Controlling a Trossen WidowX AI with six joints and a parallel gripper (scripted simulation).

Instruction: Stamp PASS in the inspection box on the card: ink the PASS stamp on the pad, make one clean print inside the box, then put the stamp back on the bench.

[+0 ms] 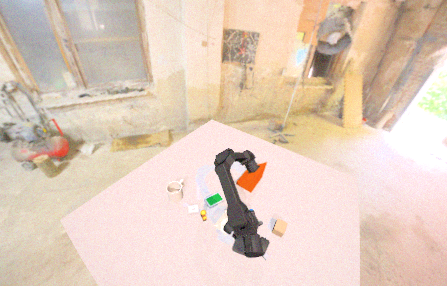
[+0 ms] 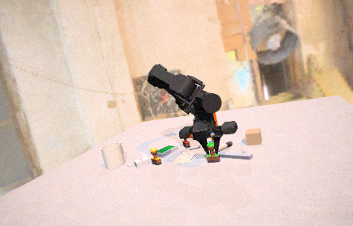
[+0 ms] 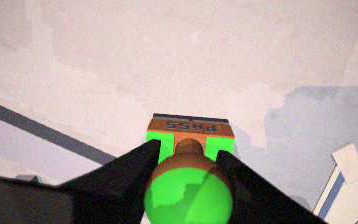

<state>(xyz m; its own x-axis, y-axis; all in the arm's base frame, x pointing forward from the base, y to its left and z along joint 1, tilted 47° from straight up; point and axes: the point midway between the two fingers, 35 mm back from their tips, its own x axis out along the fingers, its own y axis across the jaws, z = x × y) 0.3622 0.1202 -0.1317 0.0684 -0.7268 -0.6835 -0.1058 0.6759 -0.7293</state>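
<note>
The green ink pad lies 25 cm to the right of my gripper tip, 9 cm behind it and 2 cm below it. Also, from my gripper tip: marker 11 cm behind, 2 cm below, 1 cm to the right; green stamp 1 cm below; grey bar 6 cm to the left, 4 cm behind, 2 cm below.
</note>
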